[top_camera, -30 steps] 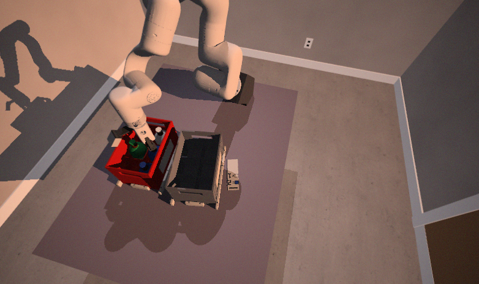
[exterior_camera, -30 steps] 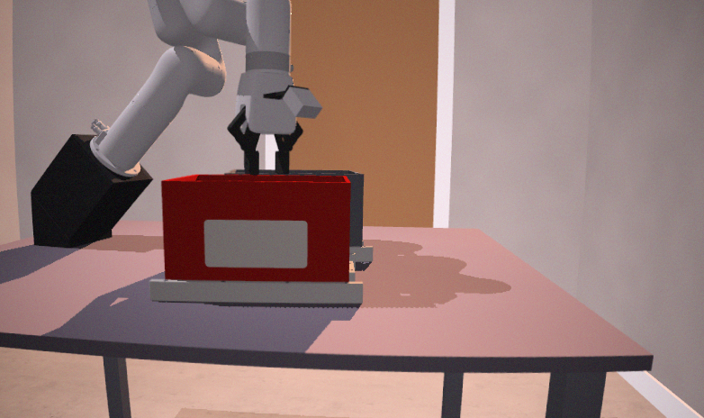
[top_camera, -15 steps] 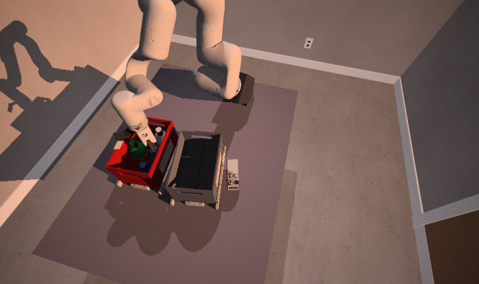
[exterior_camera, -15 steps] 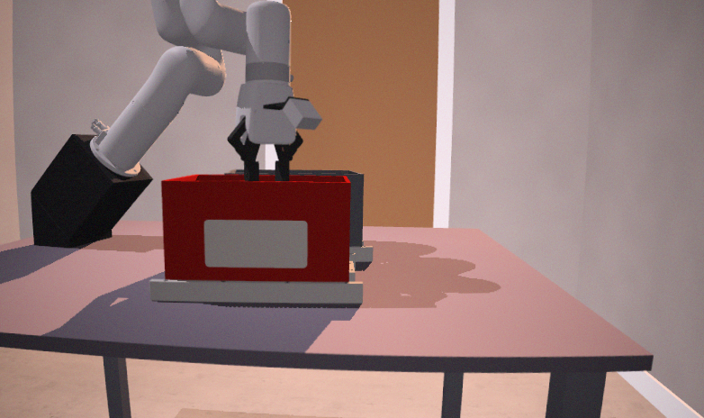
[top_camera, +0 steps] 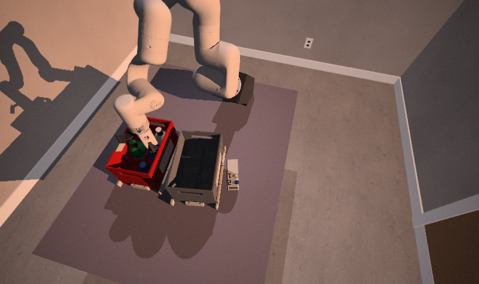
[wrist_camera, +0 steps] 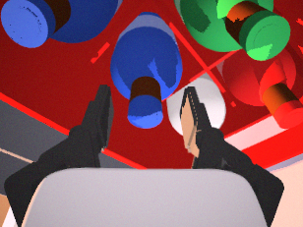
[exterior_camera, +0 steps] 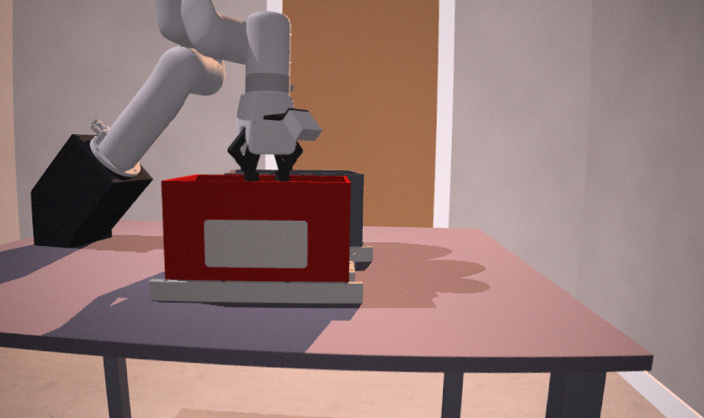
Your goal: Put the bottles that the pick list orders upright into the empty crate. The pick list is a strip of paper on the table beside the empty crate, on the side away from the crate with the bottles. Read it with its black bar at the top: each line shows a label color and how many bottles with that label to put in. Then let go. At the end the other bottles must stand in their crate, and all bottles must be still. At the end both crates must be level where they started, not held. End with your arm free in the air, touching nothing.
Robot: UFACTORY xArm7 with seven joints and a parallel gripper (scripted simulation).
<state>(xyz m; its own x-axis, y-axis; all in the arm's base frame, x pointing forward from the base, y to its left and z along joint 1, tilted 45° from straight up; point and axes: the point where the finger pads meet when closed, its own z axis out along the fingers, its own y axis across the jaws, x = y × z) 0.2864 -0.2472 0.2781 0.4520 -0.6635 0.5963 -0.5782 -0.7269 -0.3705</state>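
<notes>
The red crate lies 10 mm behind my hand, 40 mm to the right of it and 80 mm below it. Round my hand: red bottle: 100 mm behind, 80 mm to the right, 70 mm below; white bottle: 90 mm behind, 10 mm to the left, 70 mm below; green bottle: 10 mm behind, 90 mm to the right, 70 mm below.
</notes>
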